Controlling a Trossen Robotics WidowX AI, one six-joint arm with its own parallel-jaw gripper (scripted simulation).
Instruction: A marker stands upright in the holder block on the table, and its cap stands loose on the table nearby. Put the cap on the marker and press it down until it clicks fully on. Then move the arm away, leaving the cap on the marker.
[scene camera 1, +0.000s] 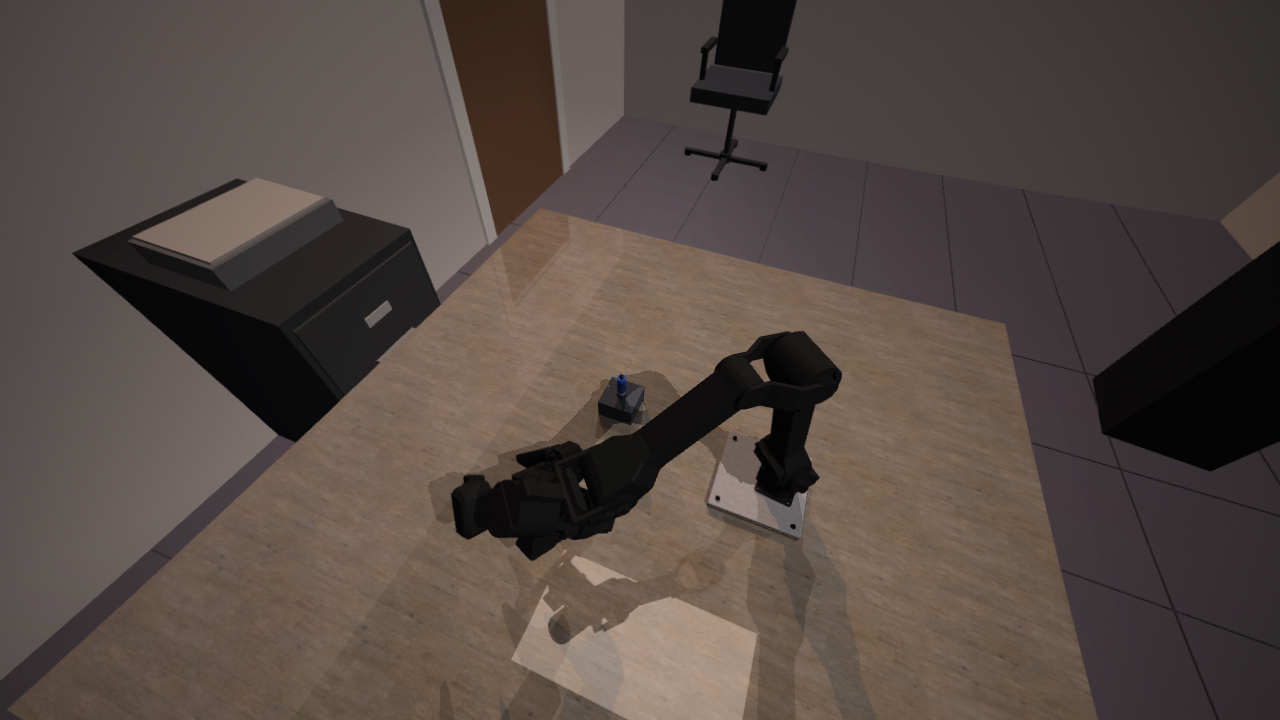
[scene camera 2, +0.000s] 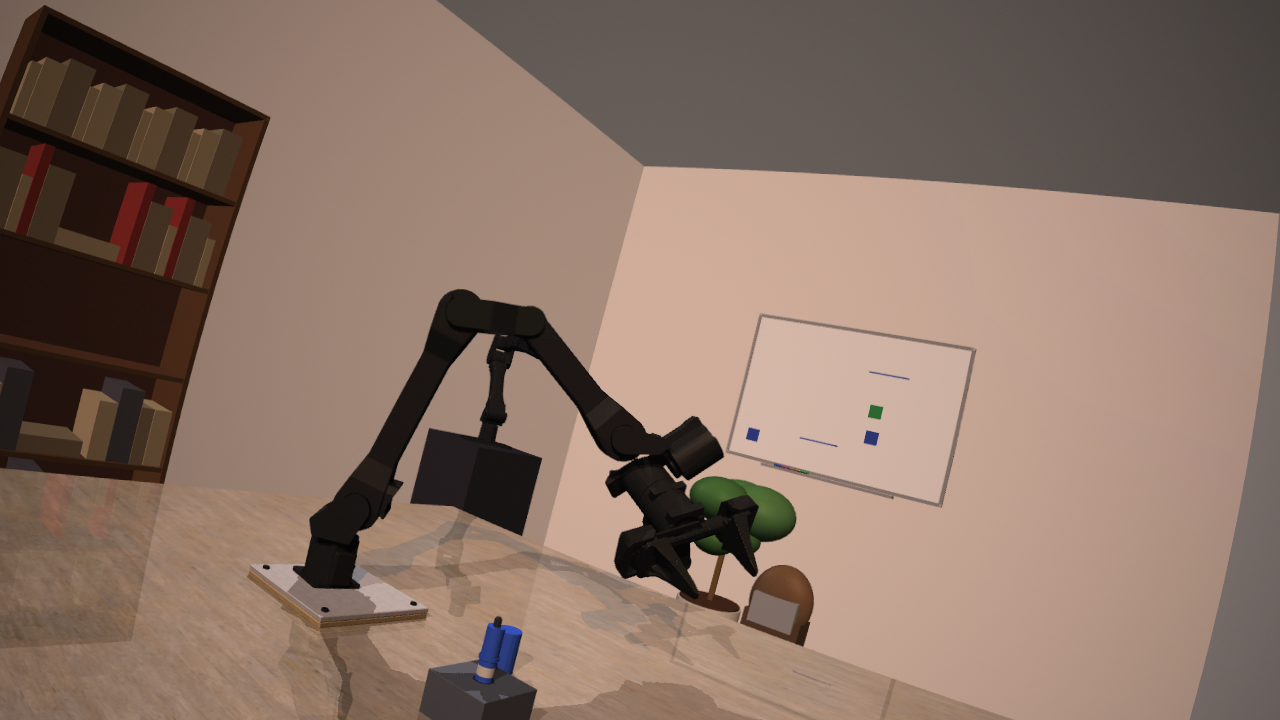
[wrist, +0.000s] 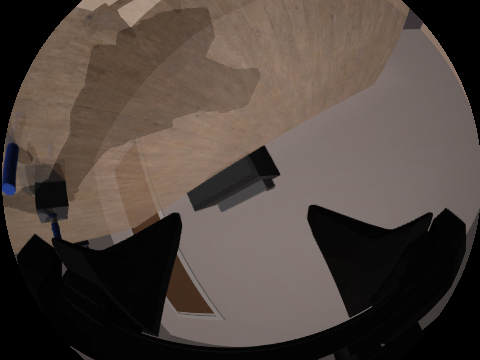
Labels:
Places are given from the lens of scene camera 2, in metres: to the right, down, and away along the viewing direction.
my gripper (scene camera 2: 727, 585): 0.10, 0.26, 0.79
blue marker cap (scene camera 2: 510, 644): -0.14, 0.30, 0.74

